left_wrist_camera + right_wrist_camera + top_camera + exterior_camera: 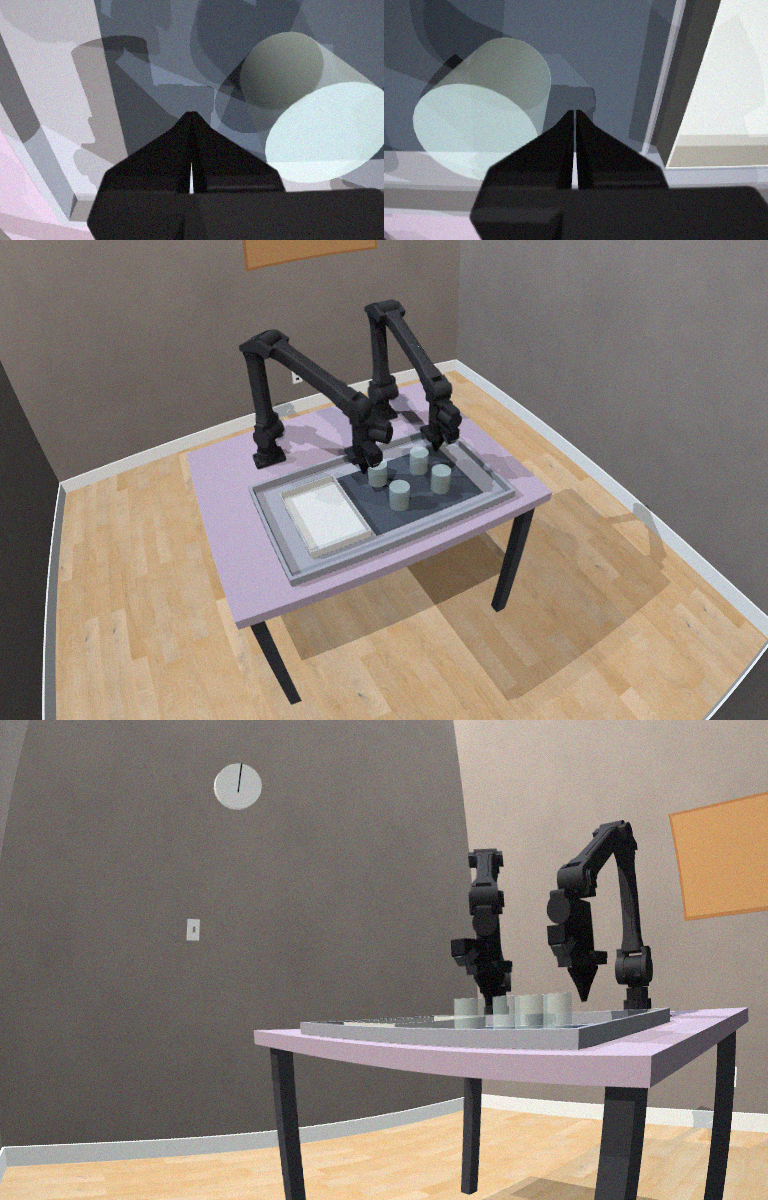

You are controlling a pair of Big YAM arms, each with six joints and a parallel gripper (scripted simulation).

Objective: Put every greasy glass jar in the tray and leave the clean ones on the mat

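Observation:
My left hand is 50 mm short of the dark drying mat, 150 mm to the left of it and 70 mm above it. From my left hand the other things lie so: white tray (20 mm ahead, 470 mm to the right, 60 mm below).

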